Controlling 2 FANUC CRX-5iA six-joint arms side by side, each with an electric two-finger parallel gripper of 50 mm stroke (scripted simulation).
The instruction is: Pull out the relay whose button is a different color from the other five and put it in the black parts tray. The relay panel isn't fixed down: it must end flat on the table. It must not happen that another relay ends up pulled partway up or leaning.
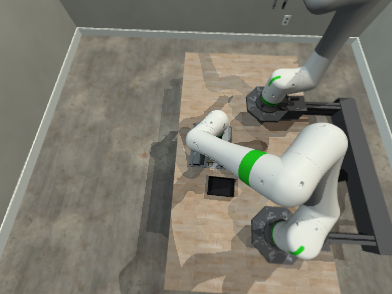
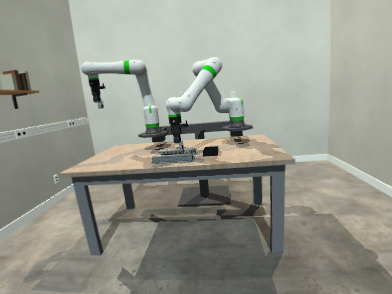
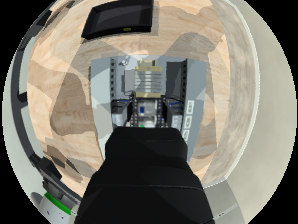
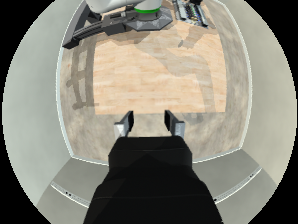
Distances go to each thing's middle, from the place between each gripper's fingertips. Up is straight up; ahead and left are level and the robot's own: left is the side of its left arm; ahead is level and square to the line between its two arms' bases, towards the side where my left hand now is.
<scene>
Right now my left hand is 60 mm to the left of the relay panel (image 3: 111, 81) and 50 mm above it.
Right now the relay panel is 34 cm ahead of my right hand, 73 cm to the left of it and 42 cm below it.
</scene>
